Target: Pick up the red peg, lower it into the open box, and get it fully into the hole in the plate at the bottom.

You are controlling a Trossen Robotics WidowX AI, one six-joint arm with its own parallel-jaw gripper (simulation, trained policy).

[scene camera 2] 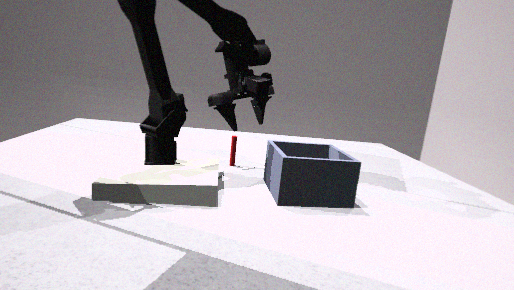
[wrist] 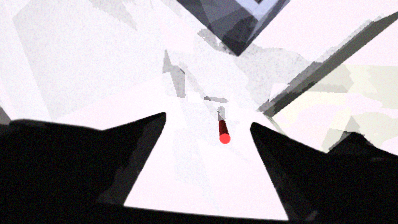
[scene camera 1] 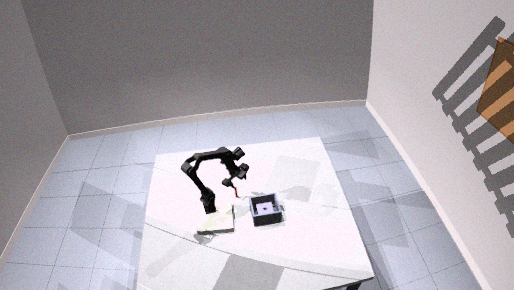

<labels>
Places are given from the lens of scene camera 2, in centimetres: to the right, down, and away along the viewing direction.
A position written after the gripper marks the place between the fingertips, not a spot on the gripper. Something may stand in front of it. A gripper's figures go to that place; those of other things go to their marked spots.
gripper (scene camera 2: 248, 127): -2, -4, 87
dark box (scene camera 2: 300, 174): 8, 6, 64
</labels>
